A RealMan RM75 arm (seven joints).
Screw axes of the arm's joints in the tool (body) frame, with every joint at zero. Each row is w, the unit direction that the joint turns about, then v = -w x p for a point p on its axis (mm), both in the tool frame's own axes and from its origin. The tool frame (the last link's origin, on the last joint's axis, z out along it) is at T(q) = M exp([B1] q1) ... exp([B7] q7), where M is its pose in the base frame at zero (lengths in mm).
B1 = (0, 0, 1, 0, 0, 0)
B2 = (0, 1, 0, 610, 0, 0)
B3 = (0, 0, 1, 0, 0, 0)
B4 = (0, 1, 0, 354, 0, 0)
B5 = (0, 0, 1, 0, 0, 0)
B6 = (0, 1, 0, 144, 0, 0)
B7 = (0, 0, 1, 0, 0, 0)
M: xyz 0 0 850.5 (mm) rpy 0 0 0 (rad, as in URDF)
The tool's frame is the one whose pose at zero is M.
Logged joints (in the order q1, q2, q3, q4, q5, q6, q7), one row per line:
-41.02, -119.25, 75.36, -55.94, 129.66, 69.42, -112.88
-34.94, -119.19, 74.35, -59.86, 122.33, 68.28, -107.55
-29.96, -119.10, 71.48, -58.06, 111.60, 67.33, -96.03
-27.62, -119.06, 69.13, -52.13, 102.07, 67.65, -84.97
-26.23, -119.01, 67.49, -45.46, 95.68, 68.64, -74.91
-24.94, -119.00, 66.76, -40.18, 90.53, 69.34, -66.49
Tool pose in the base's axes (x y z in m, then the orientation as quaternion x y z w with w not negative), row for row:
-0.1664, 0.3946, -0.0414, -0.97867, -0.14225, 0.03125, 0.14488
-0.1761, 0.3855, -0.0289, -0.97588, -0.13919, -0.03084, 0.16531
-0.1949, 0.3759, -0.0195, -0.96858, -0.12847, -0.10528, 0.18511
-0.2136, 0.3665, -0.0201, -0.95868, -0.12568, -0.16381, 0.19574
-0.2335, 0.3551, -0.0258, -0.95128, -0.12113, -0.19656, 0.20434
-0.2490, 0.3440, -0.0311, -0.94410, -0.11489, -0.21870, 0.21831
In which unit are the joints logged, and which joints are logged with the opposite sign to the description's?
The joints are logged in degrees. Opposite sign: q4.
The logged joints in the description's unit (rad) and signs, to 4 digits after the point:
-0.7159, -2.0813, 1.3153, 0.9763, 2.2630, 1.2116, -1.9701
-0.6098, -2.0803, 1.2977, 1.0448, 2.1351, 1.1917, -1.8771
-0.5229, -2.0787, 1.2476, 1.0133, 1.9478, 1.1751, -1.6760
-0.4821, -2.0780, 1.2065, 0.9098, 1.7815, 1.1807, -1.4830
-0.4578, -2.0771, 1.1779, 0.7934, 1.6699, 1.1980, -1.3074
-0.4353, -2.0769, 1.1652, 0.7013, 1.5800, 1.2102, -1.1605

